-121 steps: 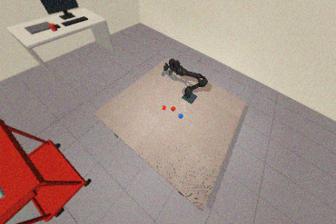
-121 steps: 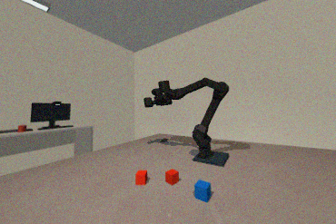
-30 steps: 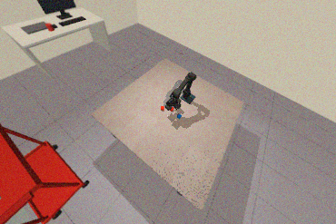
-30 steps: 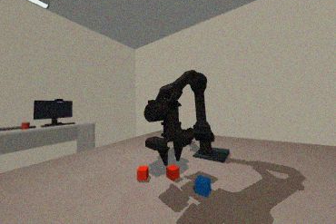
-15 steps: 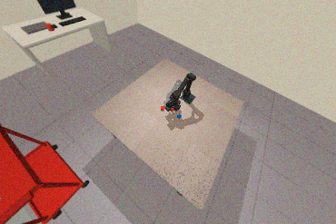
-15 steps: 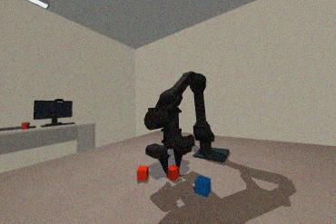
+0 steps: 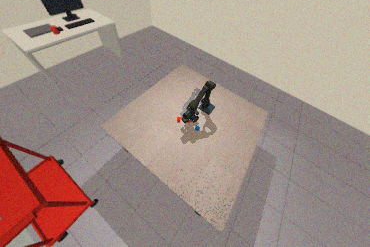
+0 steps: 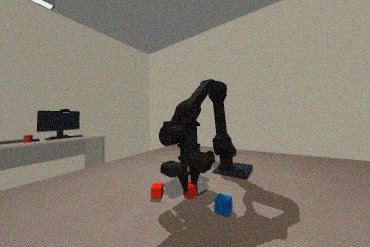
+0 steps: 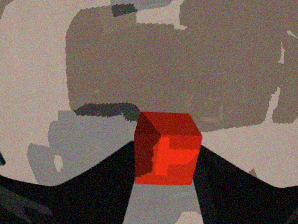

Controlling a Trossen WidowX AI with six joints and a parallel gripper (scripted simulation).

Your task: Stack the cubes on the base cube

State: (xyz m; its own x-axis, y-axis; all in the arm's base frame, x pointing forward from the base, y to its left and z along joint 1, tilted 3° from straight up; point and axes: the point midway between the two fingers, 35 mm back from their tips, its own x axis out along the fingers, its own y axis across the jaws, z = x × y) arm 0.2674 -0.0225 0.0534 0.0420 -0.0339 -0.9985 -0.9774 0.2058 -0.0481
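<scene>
The blue base cube lies 120 mm to the left of my gripper tip and 20 mm ahead of it. The rest, counted from my gripper tip: red cube 90 mm to the right, 60 mm ahead.
</scene>
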